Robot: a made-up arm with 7 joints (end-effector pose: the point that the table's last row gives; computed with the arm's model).
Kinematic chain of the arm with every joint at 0, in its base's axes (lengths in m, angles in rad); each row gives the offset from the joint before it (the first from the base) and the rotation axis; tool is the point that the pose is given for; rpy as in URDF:
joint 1: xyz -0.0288 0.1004 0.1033 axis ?
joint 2: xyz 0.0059 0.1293 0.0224 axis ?
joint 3: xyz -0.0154 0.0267 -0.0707 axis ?
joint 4: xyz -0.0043 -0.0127 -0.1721 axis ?
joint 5: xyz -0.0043 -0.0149 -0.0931 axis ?
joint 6: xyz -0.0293 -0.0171 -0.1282 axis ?
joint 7: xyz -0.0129 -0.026 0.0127 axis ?
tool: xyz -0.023 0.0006 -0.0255 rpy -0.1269 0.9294 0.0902
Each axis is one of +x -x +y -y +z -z.
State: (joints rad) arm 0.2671 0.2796 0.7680 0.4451 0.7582 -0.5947 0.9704
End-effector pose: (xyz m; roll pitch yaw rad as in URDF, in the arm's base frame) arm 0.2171 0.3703 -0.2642 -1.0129 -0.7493 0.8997
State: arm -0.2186 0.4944 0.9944 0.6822 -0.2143 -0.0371 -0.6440
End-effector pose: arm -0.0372 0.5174 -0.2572 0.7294 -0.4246 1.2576
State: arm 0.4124 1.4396 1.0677 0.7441 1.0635 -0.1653 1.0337
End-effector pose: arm 0.0940 0.6379 0.2504 2.3422 -1.2689 -2.2681
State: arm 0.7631 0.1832 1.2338 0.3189 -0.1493 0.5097 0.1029
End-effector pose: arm 0.3095 0.3121 -0.1840 -0.9045 0.4800 0.6627
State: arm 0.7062 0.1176 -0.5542 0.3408 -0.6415 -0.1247 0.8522
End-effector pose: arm 0.2405 0.2889 -0.2780 -0.0170 0.5033 -1.3328
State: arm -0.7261 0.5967 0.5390 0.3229 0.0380 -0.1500 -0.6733
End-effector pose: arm -0.2689 0.4869 -0.2047 1.3097 0.0413 1.0813
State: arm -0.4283 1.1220 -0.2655 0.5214 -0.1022 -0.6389 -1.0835
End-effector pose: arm -0.0840 0.6537 -0.1071 1.4513 -0.2621 -0.2067
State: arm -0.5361 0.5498 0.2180 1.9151 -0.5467 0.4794 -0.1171
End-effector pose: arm 0.0753 0.4013 -0.1473 0.9900 -0.0740 -0.0900
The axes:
joint 1: -y
joint 2: +x
joint 3: +z
joint 4: -y
joint 5: +z
joint 6: +y
joint 7: -x

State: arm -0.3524 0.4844 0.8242 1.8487 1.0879 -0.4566 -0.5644
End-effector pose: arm 0.1482 0.4332 -0.0416 -1.3778 -0.6311 1.9433
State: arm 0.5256 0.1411 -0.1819 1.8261 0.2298 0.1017 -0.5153
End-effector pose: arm 0.2646 0.1793 0.0048 -0.9533 -1.1110 0.8941
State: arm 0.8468 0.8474 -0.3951 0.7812 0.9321 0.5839 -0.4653
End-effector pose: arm 0.2676 0.4572 -0.0608 -0.0516 -0.1167 0.7934
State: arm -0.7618 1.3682 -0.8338 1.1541 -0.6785 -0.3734 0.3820
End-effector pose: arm -0.0938 0.6120 -0.0987 -0.8765 0.6212 -2.5706
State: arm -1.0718 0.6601 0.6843 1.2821 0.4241 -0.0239 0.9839
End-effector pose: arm -0.1076 0.4915 -0.1864 -0.3179 0.3621 -0.2777
